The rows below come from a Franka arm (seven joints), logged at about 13 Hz.
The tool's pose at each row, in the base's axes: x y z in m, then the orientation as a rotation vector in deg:
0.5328, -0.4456, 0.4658, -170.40, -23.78, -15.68
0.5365, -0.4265, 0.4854, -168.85, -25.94, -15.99
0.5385, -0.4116, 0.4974, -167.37, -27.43, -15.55
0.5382, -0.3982, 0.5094, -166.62, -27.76, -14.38
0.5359, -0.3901, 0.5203, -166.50, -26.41, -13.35
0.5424, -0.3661, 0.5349, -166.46, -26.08, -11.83
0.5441, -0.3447, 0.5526, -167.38, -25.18, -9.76
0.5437, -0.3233, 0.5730, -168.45, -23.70, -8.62
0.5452, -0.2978, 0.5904, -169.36, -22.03, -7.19
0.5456, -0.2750, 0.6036, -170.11, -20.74, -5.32
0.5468, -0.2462, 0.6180, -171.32, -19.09, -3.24
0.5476, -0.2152, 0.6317, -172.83, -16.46, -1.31
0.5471, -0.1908, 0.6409, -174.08, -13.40, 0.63
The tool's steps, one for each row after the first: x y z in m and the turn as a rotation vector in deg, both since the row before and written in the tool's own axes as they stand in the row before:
0.0123, -0.0191, -0.0157, 1.29, 0.36, -1.47
0.0085, -0.0148, -0.0088, 1.39, -0.09, -1.00
0.0062, -0.0143, -0.0091, 0.92, -0.62, -0.16
0.0024, -0.0100, -0.0092, 0.43, -0.53, 0.97
0.0157, -0.0227, -0.0083, 0.33, -0.95, 0.33
0.0107, -0.0224, -0.0125, -0.48, -1.44, 0.78
0.0085, -0.0235, -0.0158, -0.73, -0.81, 1.11
0.0103, -0.0264, -0.0124, -0.55, -0.96, 1.24
0.0074, -0.0236, -0.0092, -0.40, -1.25, 0.99
0.0090, -0.0294, -0.0097, -0.83, -1.42, 1.25
0.0082, -0.0315, -0.0094, -1.10, -1.29, 1.89
0.0043, -0.0249, -0.0064, -0.88, -1.25, 2.14

